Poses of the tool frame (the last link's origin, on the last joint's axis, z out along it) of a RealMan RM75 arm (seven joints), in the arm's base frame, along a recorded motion.
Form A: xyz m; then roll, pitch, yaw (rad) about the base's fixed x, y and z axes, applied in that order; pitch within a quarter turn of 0, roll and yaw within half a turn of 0.
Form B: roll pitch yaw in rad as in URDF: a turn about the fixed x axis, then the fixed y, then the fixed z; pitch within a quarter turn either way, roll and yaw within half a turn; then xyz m. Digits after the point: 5 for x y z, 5 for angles.
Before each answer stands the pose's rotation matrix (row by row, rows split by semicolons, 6 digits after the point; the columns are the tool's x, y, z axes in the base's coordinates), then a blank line. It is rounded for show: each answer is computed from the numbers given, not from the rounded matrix.
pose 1, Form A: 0.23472, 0.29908, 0.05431, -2.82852, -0.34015, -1.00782
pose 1, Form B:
0.503127 -0.749724 0.429857; -0.797217 -0.594657 -0.104053; 0.333629 -0.290337 -0.896881

-2.82852, -0.34015, -1.00782, 0.23472, 0.29908, 0.05431
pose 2, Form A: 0.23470, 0.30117, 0.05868, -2.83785, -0.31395, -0.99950
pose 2, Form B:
0.514293 -0.752750 0.410939; -0.800084 -0.593669 -0.086159; 0.308818 -0.284474 -0.907582

-2.83785, -0.31395, -0.99950, 0.23470, 0.30117, 0.05868
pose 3, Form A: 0.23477, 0.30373, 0.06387, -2.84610, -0.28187, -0.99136
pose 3, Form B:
0.525944 -0.756152 0.389379; -0.803750 -0.591600 -0.063209; 0.278152 -0.279719 -0.918906

-2.84610, -0.28187, -0.99136, 0.23477, 0.30373, 0.06387
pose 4, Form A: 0.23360, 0.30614, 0.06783, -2.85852, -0.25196, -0.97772
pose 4, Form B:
0.541267 -0.757305 0.365402; -0.803043 -0.594411 -0.042392; 0.249303 -0.270488 -0.929884

-2.85852, -0.25196, -0.97772, 0.23360, 0.30614, 0.06783
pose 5, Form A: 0.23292, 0.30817, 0.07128, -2.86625, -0.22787, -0.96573
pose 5, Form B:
0.554113 -0.756548 0.347266; -0.801203 -0.597904 -0.024151; 0.225903 -0.264849 -0.937456

-2.86625, -0.22787, -0.96573, 0.23292, 0.30817, 0.07128
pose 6, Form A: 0.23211, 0.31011, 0.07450, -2.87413, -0.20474, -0.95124
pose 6, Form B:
0.568546 -0.753988 0.329025; -0.797132 -0.603773 -0.006175; 0.203313 -0.258765 -0.944301

-2.87413, -0.20474, -0.95124, 0.23211, 0.31011, 0.07450
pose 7, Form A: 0.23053, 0.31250, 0.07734, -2.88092, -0.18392, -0.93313
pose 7, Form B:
0.585281 -0.748282 0.312280; -0.789936 -0.613083 0.011451; 0.182885 -0.253384 -0.949921

-2.88092, -0.18392, -0.93313, 0.23053, 0.31250, 0.07734
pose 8, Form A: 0.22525, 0.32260, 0.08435, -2.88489, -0.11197, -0.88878
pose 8, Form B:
0.626412 -0.732983 0.265224; -0.771442 -0.631727 0.076145; 0.111736 -0.252303 -0.961176

-2.88489, -0.11197, -0.88878, 0.22525, 0.32260, 0.08435
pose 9, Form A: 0.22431, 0.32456, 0.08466, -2.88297, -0.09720, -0.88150
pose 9, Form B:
0.632992 -0.730244 0.257029; -0.768051 -0.633996 0.090255; 0.097047 -0.254542 -0.962180

-2.88297, -0.09720, -0.88150, 0.22431, 0.32456, 0.08466
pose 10, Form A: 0.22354, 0.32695, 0.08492, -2.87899, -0.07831, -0.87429
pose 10, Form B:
0.639576 -0.727762 0.247599; -0.764737 -0.635126 0.108589; 0.078230 -0.258799 -0.962758

-2.87899, -0.07831, -0.87429, 0.22354, 0.32695, 0.08492
